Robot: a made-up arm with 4 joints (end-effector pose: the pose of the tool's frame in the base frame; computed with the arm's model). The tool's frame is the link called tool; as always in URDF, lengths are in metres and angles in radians.
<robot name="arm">
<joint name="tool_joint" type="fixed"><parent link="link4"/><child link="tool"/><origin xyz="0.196 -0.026 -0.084" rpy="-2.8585 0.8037 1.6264"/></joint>
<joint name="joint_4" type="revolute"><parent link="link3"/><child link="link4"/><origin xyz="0.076 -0.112 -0.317" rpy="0 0 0"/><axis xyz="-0.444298 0.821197 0.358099"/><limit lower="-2.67" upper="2.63" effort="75" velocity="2.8"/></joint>
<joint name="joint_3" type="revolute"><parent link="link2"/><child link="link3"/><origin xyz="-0.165 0.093 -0.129" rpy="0 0 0"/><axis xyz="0 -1 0"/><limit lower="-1.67" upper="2.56" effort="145" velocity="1.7"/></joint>
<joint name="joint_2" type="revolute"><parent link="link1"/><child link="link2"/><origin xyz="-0.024 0.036 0.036" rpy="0 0 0"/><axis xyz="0 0 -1"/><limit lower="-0.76" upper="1.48" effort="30" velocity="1.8"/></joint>
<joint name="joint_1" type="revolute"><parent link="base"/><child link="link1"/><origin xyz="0.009 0.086 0.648" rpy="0 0 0"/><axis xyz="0.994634 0.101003 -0.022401"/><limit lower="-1.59" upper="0.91" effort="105" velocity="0.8"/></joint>
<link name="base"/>
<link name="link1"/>
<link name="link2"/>
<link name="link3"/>
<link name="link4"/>
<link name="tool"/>
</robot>
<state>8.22 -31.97 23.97 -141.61</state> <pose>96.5 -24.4 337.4 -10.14 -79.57 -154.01</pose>
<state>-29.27 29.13 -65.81 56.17</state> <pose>-509.9 82.0 102.8 -58.77 -5.14 130.96</pose>
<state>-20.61 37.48 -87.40 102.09</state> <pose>-611.1 344.4 348.6 -45.89 -73.33 119.70</pose>
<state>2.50 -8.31 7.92 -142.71</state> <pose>-48.5 -92.9 310.0 132.70 -80.27 41.32</pose>
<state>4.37 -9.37 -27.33 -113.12</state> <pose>-124.0 -68.4 287.5 162.61 -22.85 33.77</pose>
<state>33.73 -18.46 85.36 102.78</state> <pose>343.3 159.5 574.3 -163.19 65.70 106.48</pose>
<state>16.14 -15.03 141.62 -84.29</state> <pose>-156.1 -130.8 810.0 -21.36 -19.21 157.47</pose>
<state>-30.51 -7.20 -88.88 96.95</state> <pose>-660.7 -151.1 553.1 10.37 -65.79 106.14</pose>
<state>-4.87 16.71 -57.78 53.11</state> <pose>-507.8 170.6 127.1 -76.03 -15.24 146.56</pose>
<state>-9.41 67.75 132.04 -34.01</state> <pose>-139.7 256.5 947.1 30.58 -33.33 26.07</pose>
